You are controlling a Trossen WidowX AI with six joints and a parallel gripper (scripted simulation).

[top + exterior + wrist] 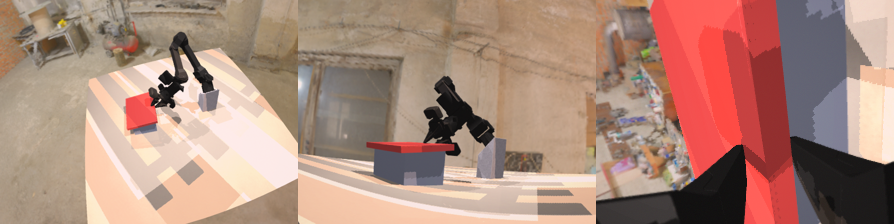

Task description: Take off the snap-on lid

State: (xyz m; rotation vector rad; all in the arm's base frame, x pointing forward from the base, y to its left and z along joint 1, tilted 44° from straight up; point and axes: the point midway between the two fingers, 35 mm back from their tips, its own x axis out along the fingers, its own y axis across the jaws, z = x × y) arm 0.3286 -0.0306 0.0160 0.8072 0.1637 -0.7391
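My gripper tip is 80 mm short of the red lid and 10 mm to the left of it. Also, from my gripper tip: blue-grey storage box: 70 mm ahead, 10 mm to the right, 60 mm below.
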